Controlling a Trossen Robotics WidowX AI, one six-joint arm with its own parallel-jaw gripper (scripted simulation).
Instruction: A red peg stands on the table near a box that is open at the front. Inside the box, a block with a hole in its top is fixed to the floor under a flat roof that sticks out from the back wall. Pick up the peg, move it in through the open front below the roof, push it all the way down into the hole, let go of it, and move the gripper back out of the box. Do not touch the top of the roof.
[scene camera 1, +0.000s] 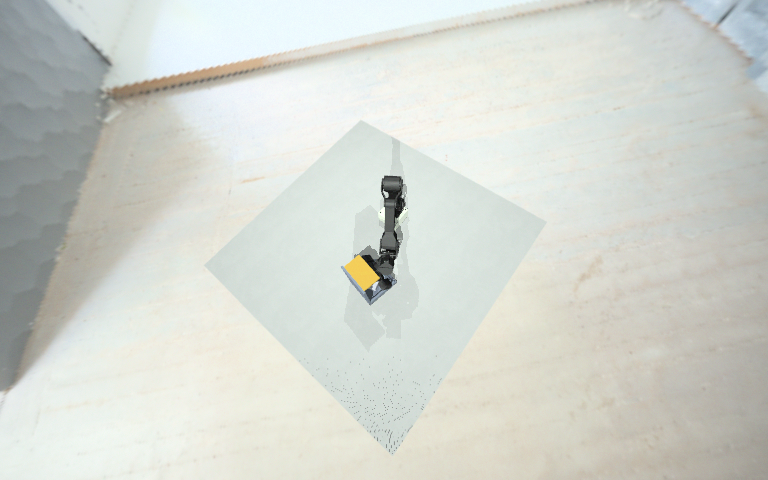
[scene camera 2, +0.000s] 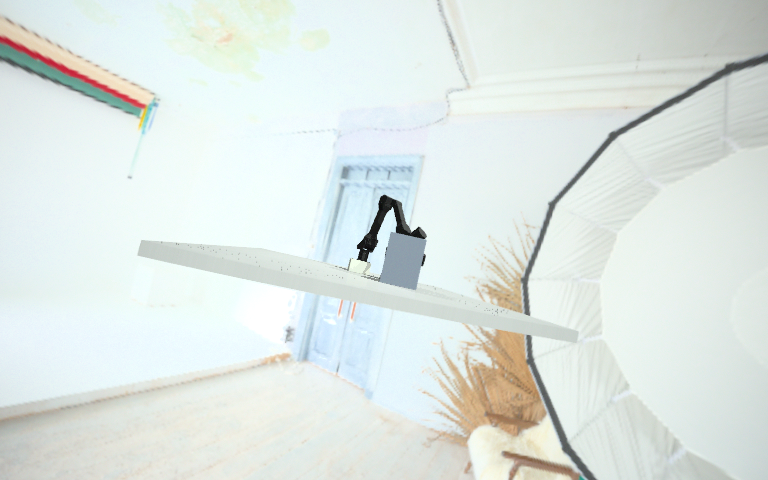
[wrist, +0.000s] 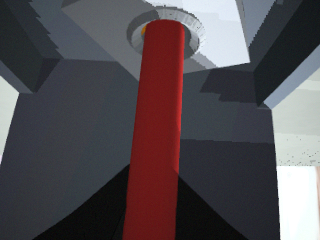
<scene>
The gripper (wrist: 148, 175) holds a red peg. Further things: a dark box wall (wrist: 75, 133).
</scene>
